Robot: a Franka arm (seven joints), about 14 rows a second.
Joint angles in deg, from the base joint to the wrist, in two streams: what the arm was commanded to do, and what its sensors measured. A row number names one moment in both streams.
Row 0, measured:
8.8 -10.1 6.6 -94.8 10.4 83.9 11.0
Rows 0 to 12, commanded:
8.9 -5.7 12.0 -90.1 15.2 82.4 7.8
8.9 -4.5 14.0 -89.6 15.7 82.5 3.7
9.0 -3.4 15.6 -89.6 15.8 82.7 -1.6
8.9 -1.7 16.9 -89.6 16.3 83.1 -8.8
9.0 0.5 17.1 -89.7 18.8 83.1 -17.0
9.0 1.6 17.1 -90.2 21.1 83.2 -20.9
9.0 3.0 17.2 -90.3 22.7 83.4 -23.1
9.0 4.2 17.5 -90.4 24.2 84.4 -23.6
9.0 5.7 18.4 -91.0 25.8 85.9 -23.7
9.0 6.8 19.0 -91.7 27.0 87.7 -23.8
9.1 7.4 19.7 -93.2 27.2 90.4 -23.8
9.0 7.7 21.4 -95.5 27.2 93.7 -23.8
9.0 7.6 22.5 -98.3 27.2 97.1 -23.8
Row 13, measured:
9.1 7.8 20.4 -93.9 25.6 91.9 -22.4
